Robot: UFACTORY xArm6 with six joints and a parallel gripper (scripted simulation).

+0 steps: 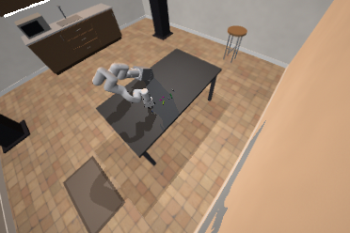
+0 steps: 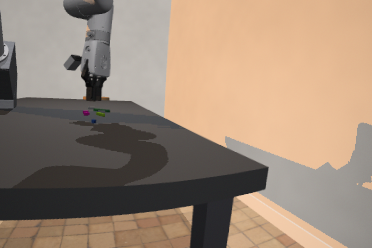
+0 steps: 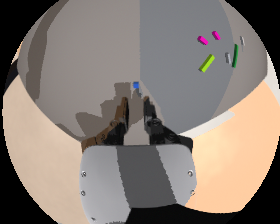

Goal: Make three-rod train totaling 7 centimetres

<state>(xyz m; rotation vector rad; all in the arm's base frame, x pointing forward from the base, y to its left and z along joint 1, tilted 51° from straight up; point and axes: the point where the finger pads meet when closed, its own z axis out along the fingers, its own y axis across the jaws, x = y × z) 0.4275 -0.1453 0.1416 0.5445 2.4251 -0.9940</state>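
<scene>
Now: the blue rod 80 mm below my hand. The rest, counted from my hand: pale grey piece 30 mm ahead, 250 mm to the left, 80 mm below; then lime rod 20 mm ahead, 160 mm to the left, 80 mm below; then magenta rod 30 mm behind, 170 mm to the left, 80 mm below.
</scene>
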